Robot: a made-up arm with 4 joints.
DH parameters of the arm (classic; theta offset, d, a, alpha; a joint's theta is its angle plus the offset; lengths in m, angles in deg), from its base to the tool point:
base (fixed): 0 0.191 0 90
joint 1: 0 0.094 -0.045 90
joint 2: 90 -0.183 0.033 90
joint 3: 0 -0.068 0.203 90
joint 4: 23.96 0 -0.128 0
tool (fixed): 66.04 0.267 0 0
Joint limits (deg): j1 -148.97..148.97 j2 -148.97..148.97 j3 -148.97..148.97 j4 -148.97..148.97
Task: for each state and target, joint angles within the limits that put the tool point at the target. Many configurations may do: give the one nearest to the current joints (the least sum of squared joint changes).
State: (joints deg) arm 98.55 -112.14 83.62 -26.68
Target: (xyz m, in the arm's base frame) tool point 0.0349 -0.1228 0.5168
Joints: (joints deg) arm 52.52 -102.39 76.18 -10.48
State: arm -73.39 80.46 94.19 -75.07
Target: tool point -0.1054 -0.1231 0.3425
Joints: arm -86.29 87.05 140.73 -69.43
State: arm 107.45 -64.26 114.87 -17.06
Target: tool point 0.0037 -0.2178 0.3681
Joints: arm 88.64 -78.79 115.36 -19.37
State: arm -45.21 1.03 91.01 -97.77
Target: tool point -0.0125 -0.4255 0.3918
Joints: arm -40.75 24.75 66.53 -93.63
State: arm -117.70 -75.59 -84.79 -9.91
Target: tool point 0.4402 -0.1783 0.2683
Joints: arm -114.58 -75.53 -68.32 6.91
